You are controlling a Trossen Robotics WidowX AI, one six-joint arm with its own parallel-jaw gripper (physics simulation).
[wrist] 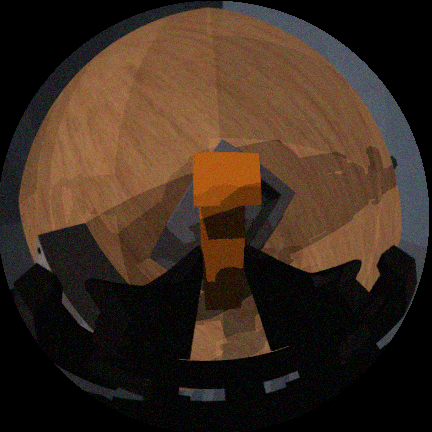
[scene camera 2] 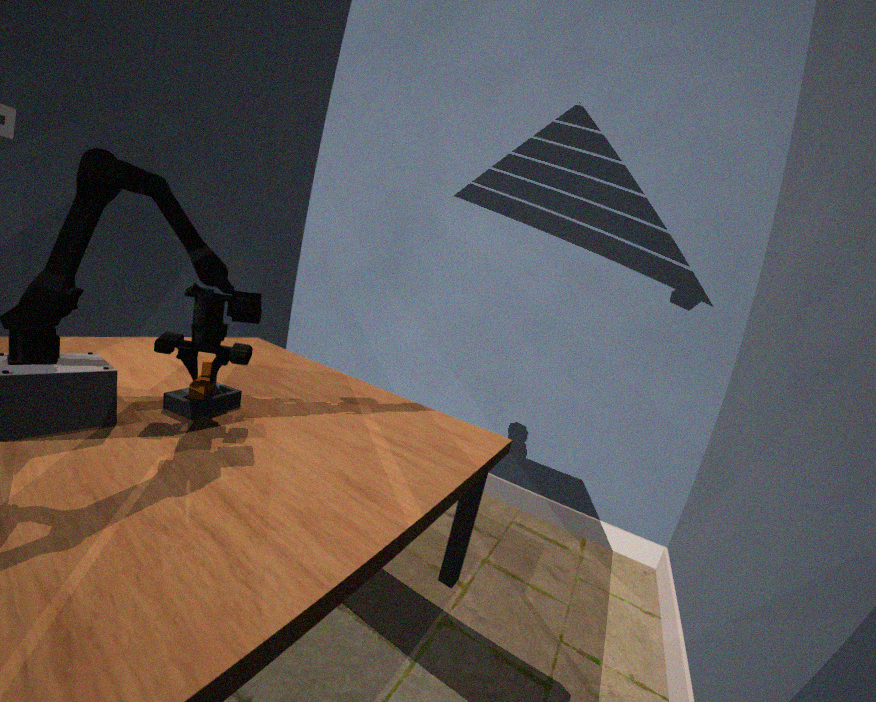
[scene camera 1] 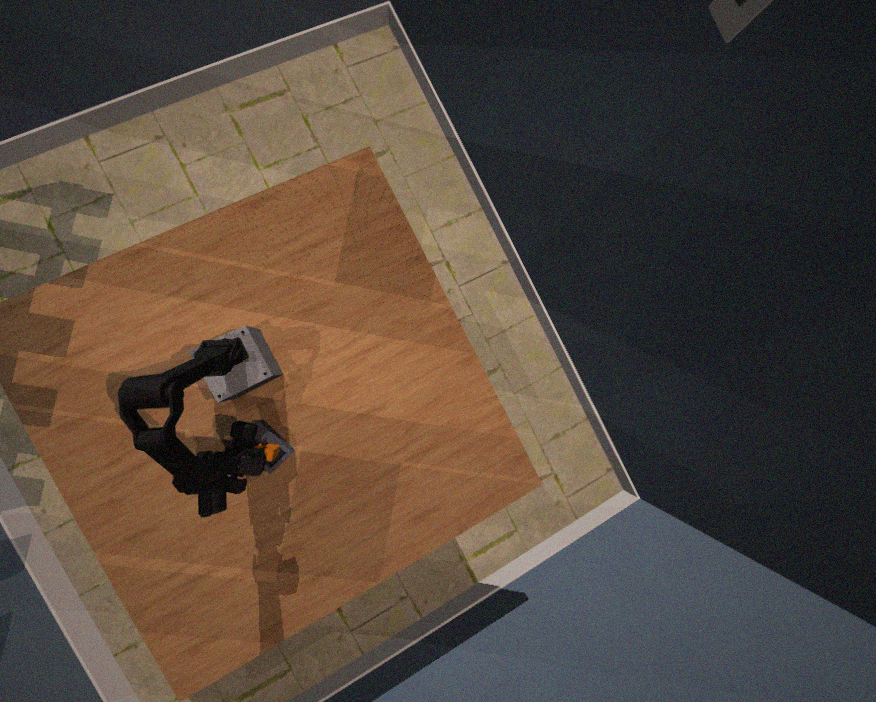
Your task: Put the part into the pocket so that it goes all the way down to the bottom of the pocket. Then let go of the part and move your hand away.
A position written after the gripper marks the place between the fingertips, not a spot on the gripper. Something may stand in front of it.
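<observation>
In the wrist view, the gripper [wrist: 221,249] carries an orange part [wrist: 223,182], and the part is clear of everything else. The gripper [scene camera 1: 256,449] can be seen from scene camera 1 too. Scene camera 2 shows the gripper [scene camera 2: 203,382] together with a grey pocket block [scene camera 2: 221,397].
</observation>
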